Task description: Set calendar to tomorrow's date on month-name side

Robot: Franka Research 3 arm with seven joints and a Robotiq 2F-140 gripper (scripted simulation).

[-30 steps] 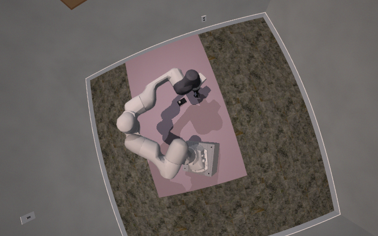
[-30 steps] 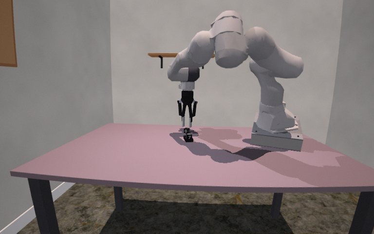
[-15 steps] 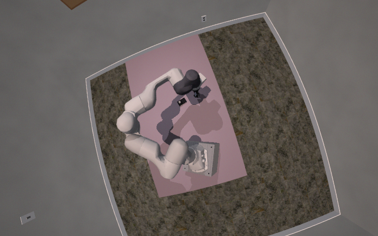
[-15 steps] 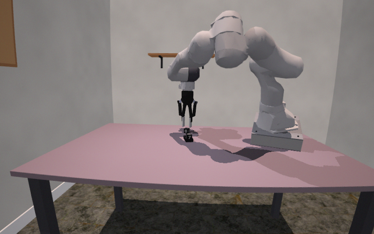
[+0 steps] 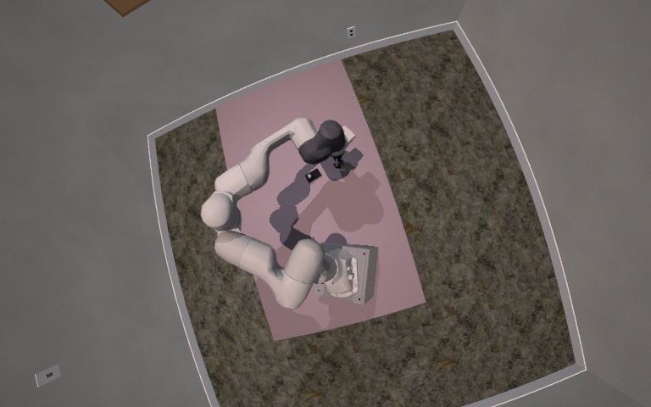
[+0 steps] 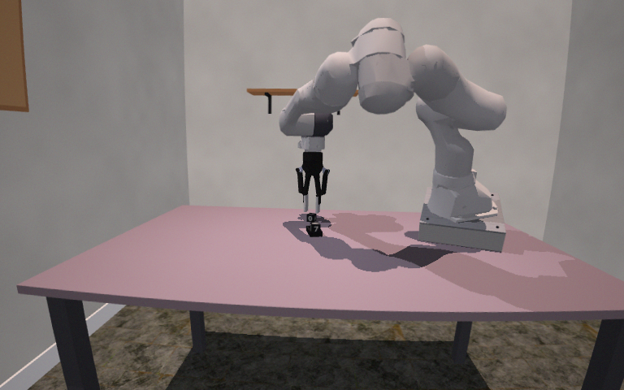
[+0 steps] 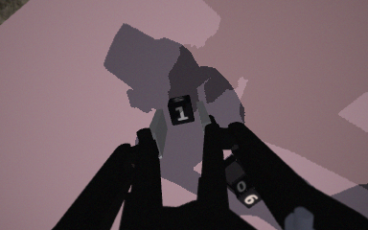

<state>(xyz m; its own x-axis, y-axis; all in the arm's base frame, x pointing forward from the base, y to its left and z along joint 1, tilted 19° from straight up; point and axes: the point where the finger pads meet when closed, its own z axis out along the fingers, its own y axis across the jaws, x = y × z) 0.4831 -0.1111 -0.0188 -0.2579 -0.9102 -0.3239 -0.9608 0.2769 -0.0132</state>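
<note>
The black digit cube lies 50 mm below my hand. From my hand the other things lie so: black calendar tray: 150 mm to the left, 60 mm below, 30 mm behind.
</note>
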